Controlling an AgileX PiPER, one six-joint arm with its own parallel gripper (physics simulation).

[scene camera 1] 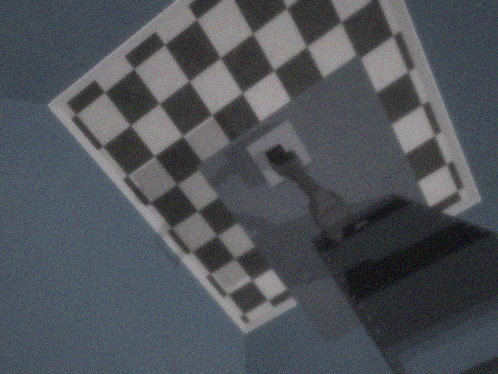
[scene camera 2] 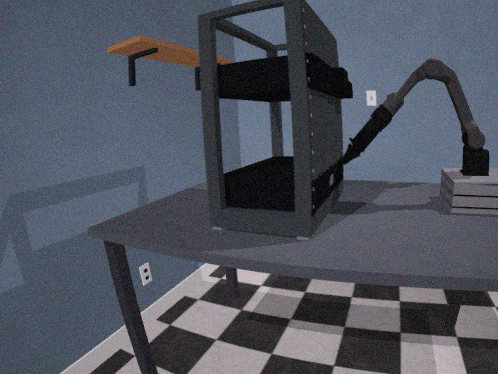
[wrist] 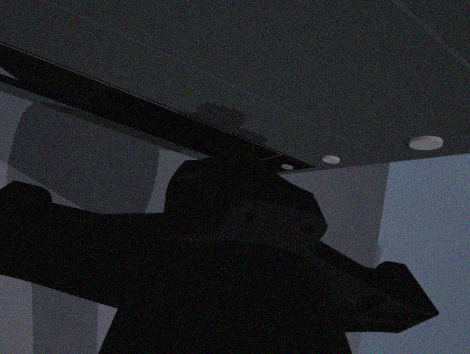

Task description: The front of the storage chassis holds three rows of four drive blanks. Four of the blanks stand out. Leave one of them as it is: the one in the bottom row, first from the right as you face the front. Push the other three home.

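Visible: my gripper point(wrist: 235, 153). Rack point(scene camera 2: 309, 183), also point(scene camera 1: 411, 273) and point(wrist: 307, 92).
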